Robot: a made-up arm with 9 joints.
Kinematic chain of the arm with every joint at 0, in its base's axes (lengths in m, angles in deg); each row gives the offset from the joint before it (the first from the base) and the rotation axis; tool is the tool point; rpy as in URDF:
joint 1: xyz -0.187 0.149 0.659 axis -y
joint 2: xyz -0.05 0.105 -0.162 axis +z
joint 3: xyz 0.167 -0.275 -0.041 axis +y
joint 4: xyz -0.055 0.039 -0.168 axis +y
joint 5: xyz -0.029 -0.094 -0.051 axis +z
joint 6: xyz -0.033 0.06 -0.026 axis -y
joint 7: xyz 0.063 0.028 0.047 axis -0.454 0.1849 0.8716
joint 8: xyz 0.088 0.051 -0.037 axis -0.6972 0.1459 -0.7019
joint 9: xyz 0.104 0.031 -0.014 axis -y
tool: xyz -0.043 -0.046 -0.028 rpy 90 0 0
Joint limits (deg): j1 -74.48..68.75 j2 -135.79..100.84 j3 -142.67..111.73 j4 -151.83..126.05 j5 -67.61..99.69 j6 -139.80..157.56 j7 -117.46..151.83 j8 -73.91..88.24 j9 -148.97..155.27
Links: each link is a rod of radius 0.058 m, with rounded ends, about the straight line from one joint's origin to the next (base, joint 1, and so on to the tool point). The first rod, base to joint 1, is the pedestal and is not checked.
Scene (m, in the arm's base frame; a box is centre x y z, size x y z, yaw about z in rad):
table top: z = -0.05
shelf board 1: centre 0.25 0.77 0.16 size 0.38 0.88 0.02 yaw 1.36
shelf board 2: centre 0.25 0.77 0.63 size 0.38 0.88 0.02 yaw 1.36
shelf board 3: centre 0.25 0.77 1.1 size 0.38 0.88 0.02 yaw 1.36
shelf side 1: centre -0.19 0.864 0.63 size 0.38 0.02 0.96 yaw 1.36
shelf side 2: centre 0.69 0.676 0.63 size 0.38 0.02 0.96 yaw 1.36
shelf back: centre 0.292 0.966 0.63 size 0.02 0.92 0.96 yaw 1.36
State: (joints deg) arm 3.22 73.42 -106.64 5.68 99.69 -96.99 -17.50 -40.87 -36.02
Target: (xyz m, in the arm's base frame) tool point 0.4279 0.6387 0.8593
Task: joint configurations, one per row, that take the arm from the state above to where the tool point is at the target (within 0.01 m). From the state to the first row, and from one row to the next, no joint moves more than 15 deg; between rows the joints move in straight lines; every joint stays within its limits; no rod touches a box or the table.
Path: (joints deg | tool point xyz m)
1: 0.19 62.77 -112.08 10.91 97.89 -98.30 -17.97 -26.90 -35.61 | 0.4161 0.6597 0.3989
2: -2.83 52.11 -117.51 16.13 96.08 -99.61 -18.43 -12.93 -35.19 | 0.4651 0.5238 0.3912
3: -5.86 41.46 -122.95 21.36 94.28 -100.93 -18.90 1.03 -34.78 | 0.4832 0.3781 0.3792
4: -8.88 30.81 -128.38 26.58 92.47 -102.24 -19.37 15.00 -34.36 | 0.4695 0.2307 0.3677
5: -11.91 20.16 -133.82 31.81 90.67 -103.55 -19.84 28.97 -33.95 | 0.4253 0.0895 0.3607
6: -7.81 25.14 -134.47 21.61 92.08 -101.46 -22.36 15.84 -35.16 | 0.4718 0.1595 0.4606
7: -3.72 30.13 -135.12 11.41 93.49 -99.38 -24.88 2.71 -36.38 | 0.4889 0.2282 0.5679
8: 0.38 35.12 -135.77 1.22 94.90 -97.29 -27.40 -10.42 -37.59 | 0.4763 0.2913 0.6751
9: 4.47 40.11 -136.42 -8.98 96.31 -95.21 -29.92 -23.55 -38.81 | 0.4363 0.3453 0.7745
10: 8.57 45.10 -137.07 -19.17 97.72 -93.12 -32.44 -36.68 -40.02 | 0.3741 0.3874 0.8593
11: 19.16 53.38 -128.00 -10.90 98.71 -98.80 -25.20 -38.41 -37.17 | 0.4094 0.5240 0.8695
12: 29.75 61.65 -118.94 -2.62 99.69 -104.48 -17.97 -40.14 -34.32 | 0.4279 0.6387 0.8594

